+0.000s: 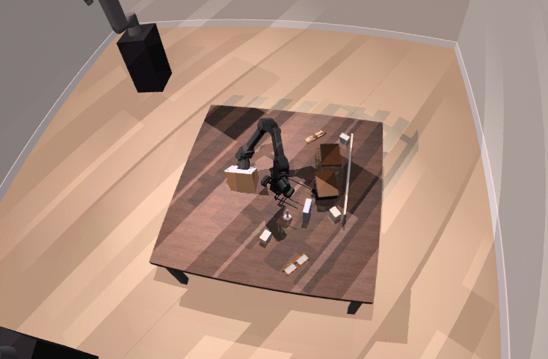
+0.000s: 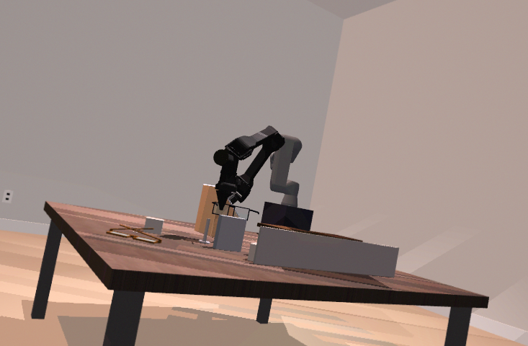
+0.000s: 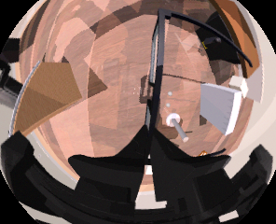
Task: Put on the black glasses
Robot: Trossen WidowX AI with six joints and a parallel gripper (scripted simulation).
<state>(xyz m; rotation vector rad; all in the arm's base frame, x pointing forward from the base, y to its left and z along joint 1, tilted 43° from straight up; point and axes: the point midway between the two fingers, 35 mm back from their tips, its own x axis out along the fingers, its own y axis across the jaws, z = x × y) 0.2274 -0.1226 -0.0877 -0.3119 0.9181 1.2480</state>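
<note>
Right now the white block is 170 mm ahead of my gripper tip, 50 mm to the right of it and 60 mm below it. From my gripper tip the other things lie so: small grey peg stand (60 mm ahead, 80 mm to the right, 100 mm below); long white bar (400 mm ahead, 210 mm to the left, 70 mm below).
</note>
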